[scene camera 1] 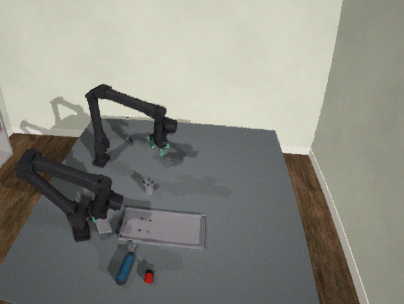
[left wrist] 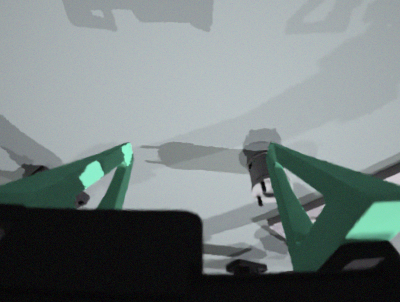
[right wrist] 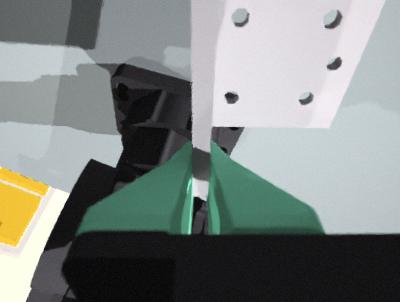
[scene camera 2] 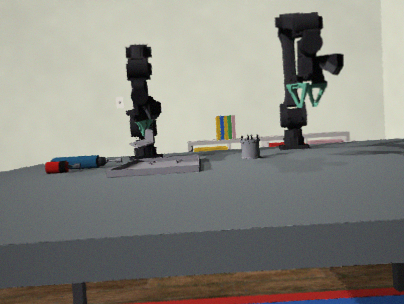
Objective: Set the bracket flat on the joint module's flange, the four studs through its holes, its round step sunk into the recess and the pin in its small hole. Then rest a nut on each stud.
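Frame: origin at the left arm's base, x up, y back, z right, level; centimetres.
Seen in the pictures: left gripper, between the fingertips: [scene camera 1: 157,151] [left wrist: 199,150] [scene camera 2: 307,107]; right gripper, between the fingertips: [scene camera 1: 94,221] [right wrist: 200,151] [scene camera 2: 144,135]; left arm's base, origin of its link: [scene camera 1: 101,161] [scene camera 2: 294,148]; right arm's base, origin of its link: [scene camera 1: 81,232] [left wrist: 246,266] [right wrist: 180,113].
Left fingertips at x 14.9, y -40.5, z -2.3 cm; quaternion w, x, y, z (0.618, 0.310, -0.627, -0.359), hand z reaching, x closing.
Note:
Offsets run from my left fingertips to a thing's middle.
The joint module {dy -0.8, dx -11.2, dz +18.5 cm} [scene camera 1: 148,187] [scene camera 2: 250,149] [left wrist: 258,171] stands upright on the table, its studs pointing up. In the left wrist view it is partly behind one finger. My left gripper [scene camera 1: 156,149] [scene camera 2: 308,106] [left wrist: 199,150] is open and empty, high above the table and off to one side of the module. My right gripper [scene camera 1: 95,219] [scene camera 2: 144,134] [right wrist: 200,151] is shut on the upright wall of the pale bracket {dy +8.4, dx -6.4, dz +58.2 cm} [scene camera 1: 103,226] [scene camera 2: 149,136] [right wrist: 280,60], held near the right arm's base. The bracket's plate shows several holes. Several small dark nuts {dy -5.3, dx -14.3, dz +41.2 cm} [scene camera 1: 142,219] lie in the tray.
The shallow grey tray {dy -17.3, dx -14.1, dz +43.5 cm} [scene camera 1: 204,232] [scene camera 2: 155,171] lies beside the bracket in scene camera 1. A blue-handled tool {dy -8.7, dx -12.9, dz +71.6 cm} [scene camera 1: 125,267] [scene camera 2: 80,161] and a short red-handled tool {dy -19.9, dx -13.2, dz +72.9 cm} [scene camera 1: 149,276] [scene camera 2: 56,167] lie on the table near the tray.

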